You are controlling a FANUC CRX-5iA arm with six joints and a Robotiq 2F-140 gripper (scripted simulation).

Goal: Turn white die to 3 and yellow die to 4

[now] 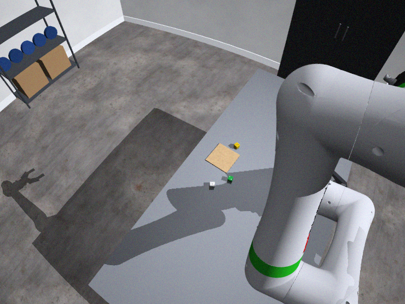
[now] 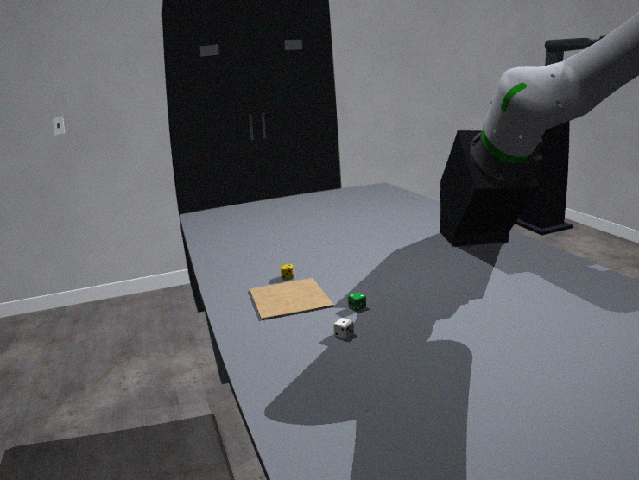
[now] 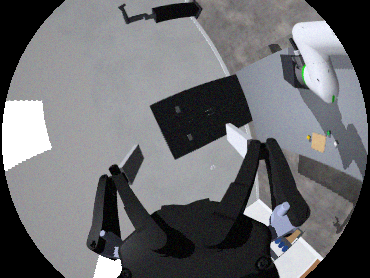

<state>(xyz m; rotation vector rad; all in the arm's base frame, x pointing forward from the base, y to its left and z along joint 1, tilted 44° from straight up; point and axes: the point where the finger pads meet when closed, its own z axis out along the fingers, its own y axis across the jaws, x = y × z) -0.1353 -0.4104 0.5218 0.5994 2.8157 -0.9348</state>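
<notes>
The yellow die lies 460 mm ahead of my hand, 160 mm to the right of it and 910 mm below it. From my hand the other things lie so: white die 430 mm ahead, 120 mm to the left, 910 mm below; then tan mat 480 mm ahead, 60 mm to the right, 920 mm below; then green die 370 mm ahead, 40 mm to the left, 910 mm below.
</notes>
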